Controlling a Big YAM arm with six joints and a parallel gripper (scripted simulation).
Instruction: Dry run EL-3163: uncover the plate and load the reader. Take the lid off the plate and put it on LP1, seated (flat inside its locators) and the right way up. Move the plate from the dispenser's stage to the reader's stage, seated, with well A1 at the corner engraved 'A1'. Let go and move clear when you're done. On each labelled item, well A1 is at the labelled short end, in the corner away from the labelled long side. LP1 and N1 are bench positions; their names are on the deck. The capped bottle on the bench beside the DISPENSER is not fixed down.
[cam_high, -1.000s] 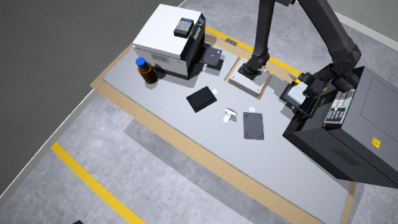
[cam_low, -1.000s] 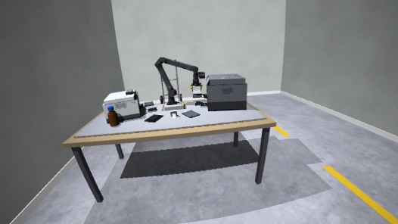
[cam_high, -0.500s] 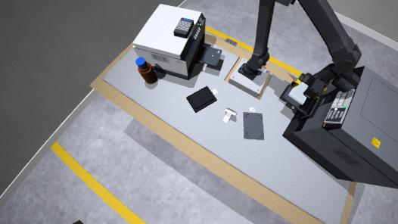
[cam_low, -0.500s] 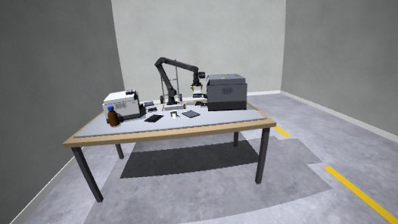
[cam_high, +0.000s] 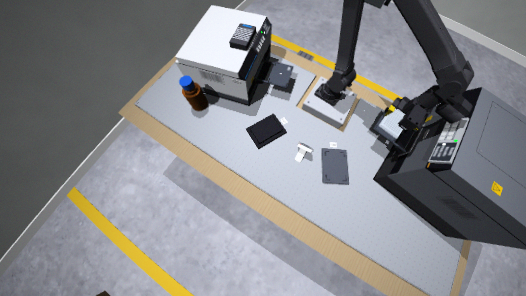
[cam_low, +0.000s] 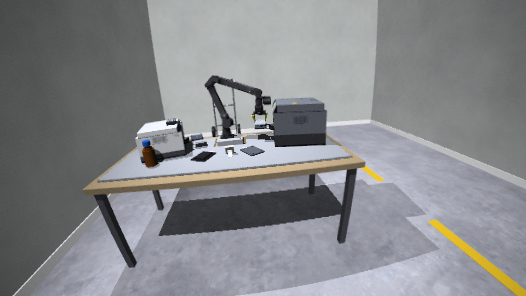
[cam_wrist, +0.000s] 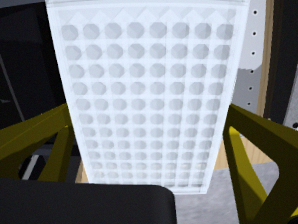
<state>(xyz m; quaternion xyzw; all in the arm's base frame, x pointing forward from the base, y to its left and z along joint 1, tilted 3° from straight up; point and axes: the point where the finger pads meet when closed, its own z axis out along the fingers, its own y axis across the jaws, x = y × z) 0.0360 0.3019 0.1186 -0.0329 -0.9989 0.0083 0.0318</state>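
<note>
The white well plate is right at my hand. The rest, counted from my hand: black bench pad 43 cm to the right, 32 cm ahead, 16 cm below; brown capped bottle 80 cm to the right, 41 cm ahead, 5 cm below; glossy lid 43 cm to the right, 31 cm ahead, 15 cm below.
</note>
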